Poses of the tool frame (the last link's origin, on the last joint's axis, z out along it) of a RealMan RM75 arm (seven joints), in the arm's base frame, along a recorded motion.
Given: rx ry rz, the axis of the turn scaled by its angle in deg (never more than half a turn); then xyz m.
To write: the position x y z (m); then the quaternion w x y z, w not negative. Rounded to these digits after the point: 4 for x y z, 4 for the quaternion.
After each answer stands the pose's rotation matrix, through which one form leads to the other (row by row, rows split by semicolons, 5 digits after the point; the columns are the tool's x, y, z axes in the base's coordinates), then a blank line. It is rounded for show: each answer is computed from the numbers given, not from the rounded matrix.
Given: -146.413, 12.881, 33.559, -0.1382, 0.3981, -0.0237
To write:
-0.1382, 0.3981, -0.0237, 0.2524, -0.9397, 0.0827, 0.2154
0.89354 -0.26411 -0.36308; -0.04665 -0.85892 0.50998; -0.44655 -0.43875 -0.77980

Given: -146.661, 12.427, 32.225, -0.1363, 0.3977, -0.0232
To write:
-0.1363, 0.3977, -0.0232, 0.2531, -0.9417, 0.0798, 0.2069
0.90165 -0.25503 -0.34928; -0.04552 -0.85910 0.50977; -0.43007 -0.44373 -0.78622

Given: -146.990, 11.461, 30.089, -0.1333, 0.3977, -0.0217
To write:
-0.1333, 0.3977, -0.0217, 0.2548, -0.9446, 0.0737, 0.1934
0.91438 -0.23768 -0.32776; -0.04060 -0.85929 0.50987; -0.40283 -0.45291 -0.79537

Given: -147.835, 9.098, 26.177, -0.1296, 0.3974, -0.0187
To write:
-0.1296, 0.3974, -0.0187, 0.2554, -0.9503, 0.0585, 0.1683
0.93653 -0.19709 -0.28994; -0.02521 -0.86274 0.50502; -0.34968 -0.46565 -0.81295

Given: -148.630, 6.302, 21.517, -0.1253, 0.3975, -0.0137
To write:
-0.1253, 0.3975, -0.0137, 0.2562, -0.9558, 0.0405, 0.1384
0.95842 -0.14837 -0.24375; -0.00657 -0.86545 0.50096; -0.28528 -0.47853 -0.83044

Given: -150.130, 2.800, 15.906, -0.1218, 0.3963, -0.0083
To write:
-0.1218, 0.3963, -0.0083, 0.2504, -0.9626, 0.0180, 0.1020
0.97855 -0.08564 -0.18735; 0.01651 -0.87394 0.48575; -0.20533 -0.47842 -0.85379

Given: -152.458, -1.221, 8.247, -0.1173, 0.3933, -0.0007
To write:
-0.1173, 0.3933, -0.0007, 0.2361, -0.9703, -0.0078, 0.0525
0.99437 -0.00971 -0.10552; 0.03986 -0.88838 0.45737; -0.09818 -0.45900 -0.88299

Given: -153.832, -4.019, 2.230, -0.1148, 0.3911, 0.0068
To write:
-0.1148, 0.3911, 0.0068, 0.2258, -0.9737, -0.0254, 0.0141
0.99831 0.04317 -0.03898; 0.05592 -0.89674 0.43901; -0.01600 -0.44045 -0.89763

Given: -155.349, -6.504, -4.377, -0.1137, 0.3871, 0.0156
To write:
-0.1137, 0.3871, 0.0156, 0.2118, -0.9761, -0.0409, -0.0275
0.99515 0.09142 0.03638; 0.06813 -0.90696 0.41567; 0.07100 -0.41118 -0.90879

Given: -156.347, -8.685, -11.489, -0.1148, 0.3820, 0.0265
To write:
-0.1148, 0.3820, 0.0265, 0.1993, -0.9758, -0.0542, -0.0717
0.98384 0.13437 0.11834; 0.07721 -0.91469 0.39671; 0.16155 -0.38117 -0.91028

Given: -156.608, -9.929, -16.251, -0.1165, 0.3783, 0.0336
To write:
-0.1165, 0.3783, 0.0336, 0.1929, -0.9741, -0.0618, -0.1011
0.97194 0.15929 0.17309; 0.08132 -0.91799 0.38818; 0.22073 -0.36321 -0.90518

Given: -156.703, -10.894, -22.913, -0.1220, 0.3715, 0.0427
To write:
-0.1220, 0.3715, 0.0427, 0.1844, -0.9702, -0.0674, -0.1419
0.95065 0.18321 0.25039; 0.07855 -0.92287 0.37702; 0.30016 -0.33875 -0.89172

